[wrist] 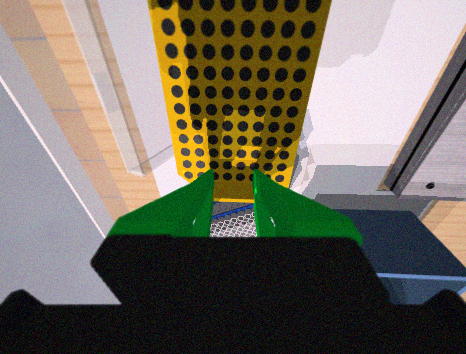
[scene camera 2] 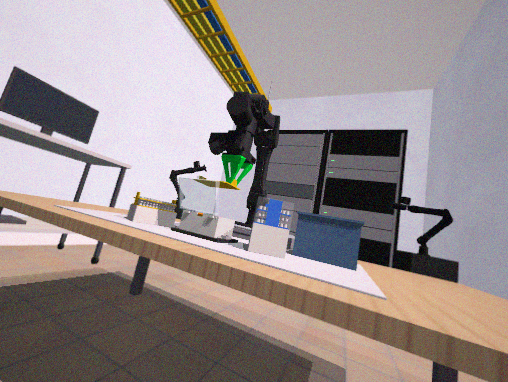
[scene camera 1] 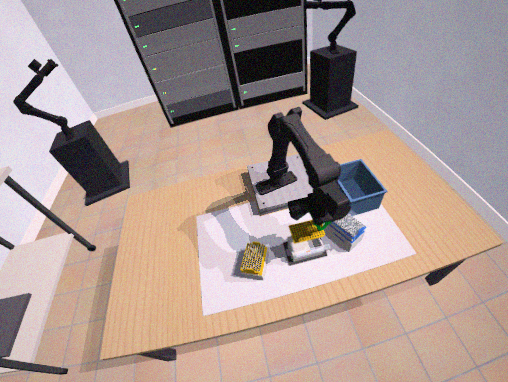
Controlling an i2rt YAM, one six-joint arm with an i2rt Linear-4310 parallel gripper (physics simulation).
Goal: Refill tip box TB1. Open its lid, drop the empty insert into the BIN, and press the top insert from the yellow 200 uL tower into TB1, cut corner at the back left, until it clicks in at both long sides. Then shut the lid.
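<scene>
My gripper (scene camera 1: 324, 225) (scene camera 2: 233, 183) (wrist: 233, 177) is shut on one end of the empty yellow insert (scene camera 1: 306, 232) (scene camera 2: 220, 184) (wrist: 237, 116) and holds it raised above tip box TB1. The insert is a plate with rows of open holes. TB1 (scene camera 1: 311, 254) (scene camera 2: 200, 224) stands on the mat with its clear lid (scene camera 2: 197, 197) open and upright; in scene camera 2 the insert is near the height of the lid's top. The yellow tower (scene camera 1: 253, 260) (scene camera 2: 152, 214) stands apart to the left of TB1. The blue BIN (scene camera 1: 367, 199) (scene camera 2: 327, 243) (wrist: 415, 242) stands at the right.
A blue and white tip rack tower (scene camera 1: 352, 234) (scene camera 2: 268, 241) stands between TB1 and the BIN, close beside the gripper. The arm's grey base plate (scene camera 1: 266, 205) lies behind the white mat (scene camera 1: 225, 295) (scene camera 2: 367, 285). The front table edge runs beyond the mat.
</scene>
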